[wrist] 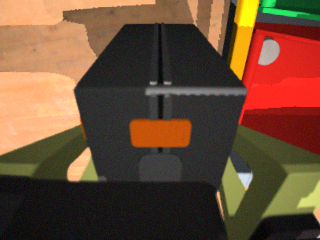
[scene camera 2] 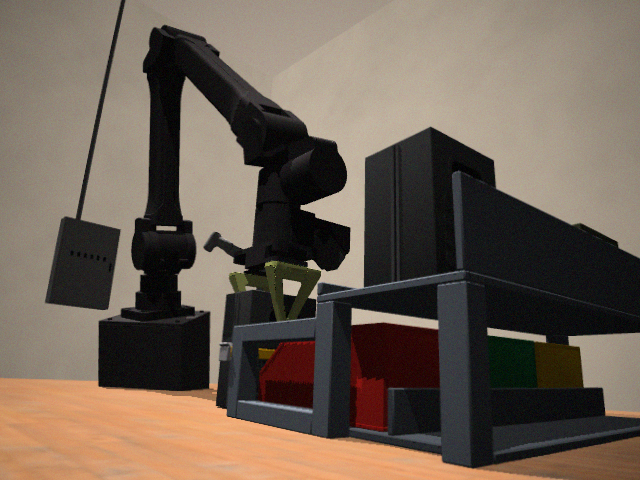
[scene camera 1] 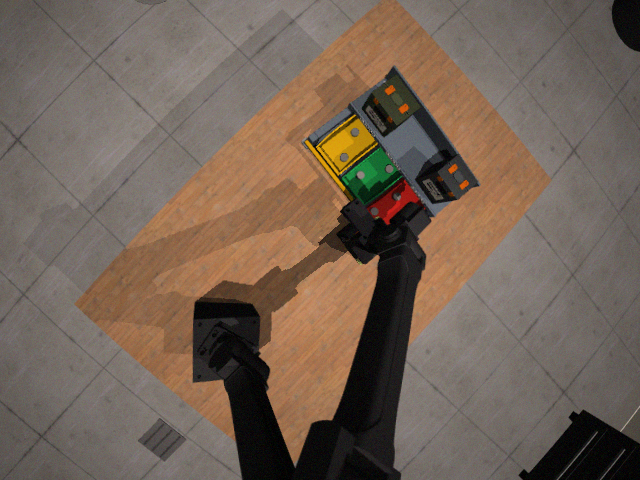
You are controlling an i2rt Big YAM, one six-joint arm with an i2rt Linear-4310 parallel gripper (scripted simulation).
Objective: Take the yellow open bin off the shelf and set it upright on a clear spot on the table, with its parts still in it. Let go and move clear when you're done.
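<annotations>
A yellow open bin is out of frame in the wrist view, whereas it is visible in scene camera 1 [340, 141] and scene camera 2 [557, 366].
</annotations>
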